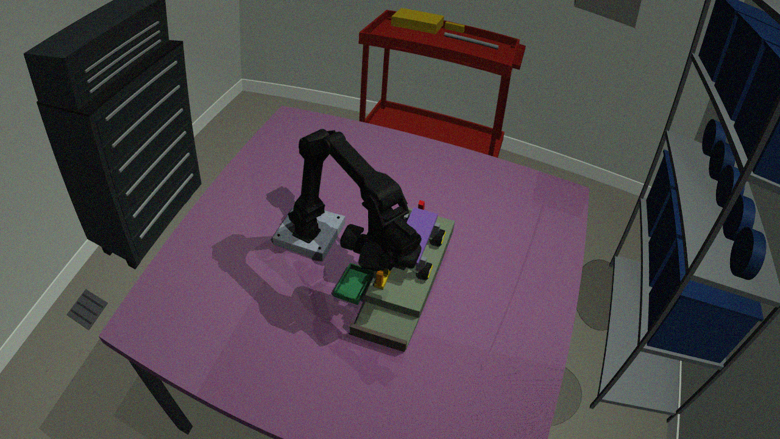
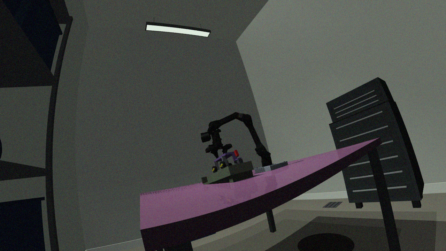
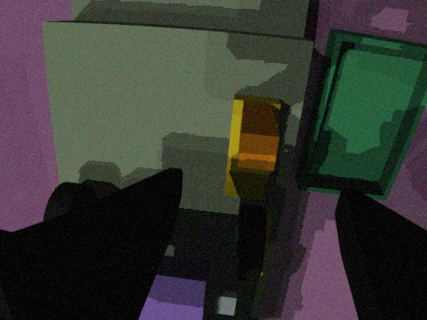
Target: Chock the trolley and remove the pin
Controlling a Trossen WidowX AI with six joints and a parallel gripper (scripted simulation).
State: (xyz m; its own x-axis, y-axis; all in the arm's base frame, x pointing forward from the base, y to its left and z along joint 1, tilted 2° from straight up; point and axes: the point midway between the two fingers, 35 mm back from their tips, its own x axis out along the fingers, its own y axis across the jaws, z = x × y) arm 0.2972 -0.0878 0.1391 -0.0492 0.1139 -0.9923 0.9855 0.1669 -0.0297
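My gripper tip is now 1 cm past the red-headed stop pin, 25 cm to the right of it and 2 cm above it. From my gripper tip the other things lie so: trolley (3 cm ahead, 14 cm to the left, 4 cm below); then olive ramp (3 cm ahead, 14 cm to the left, 10 cm below); then yellow chock (2 cm to the left, 6 cm below).
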